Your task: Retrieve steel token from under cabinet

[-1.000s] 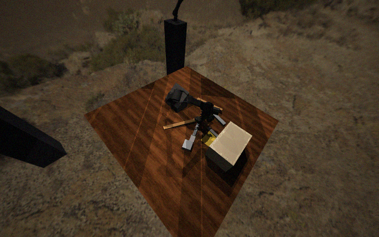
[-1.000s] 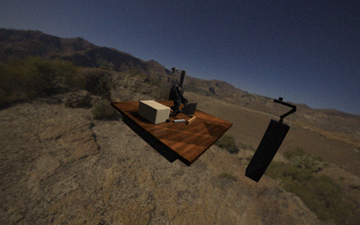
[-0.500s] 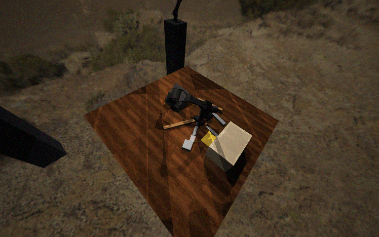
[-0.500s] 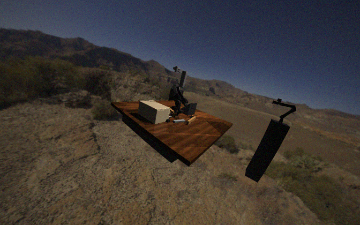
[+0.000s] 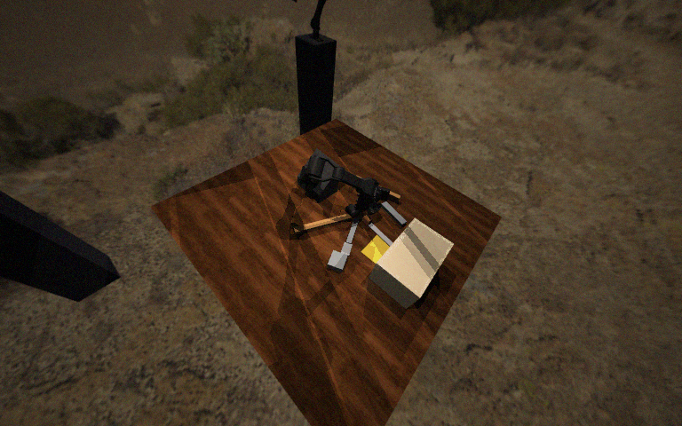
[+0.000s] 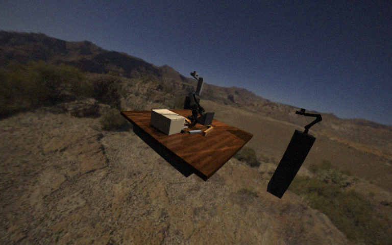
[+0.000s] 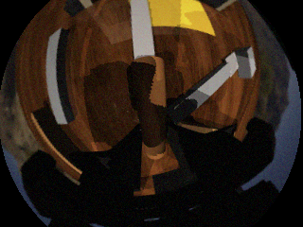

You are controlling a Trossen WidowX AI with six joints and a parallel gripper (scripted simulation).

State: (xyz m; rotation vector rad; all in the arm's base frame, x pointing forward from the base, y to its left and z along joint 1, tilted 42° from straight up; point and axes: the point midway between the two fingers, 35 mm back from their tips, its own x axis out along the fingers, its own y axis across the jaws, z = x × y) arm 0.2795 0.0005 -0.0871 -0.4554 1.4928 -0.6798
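Right now the grey bar is 120 mm ahead of my gripper tip and 130 mm to the left of it. The rest, counted from my gripper tip: wooden stick 90 mm behind, 170 mm to the right; grey block 100 mm ahead, 280 mm to the right, 10 mm above; grey scraper 60 mm ahead, 150 mm to the right.
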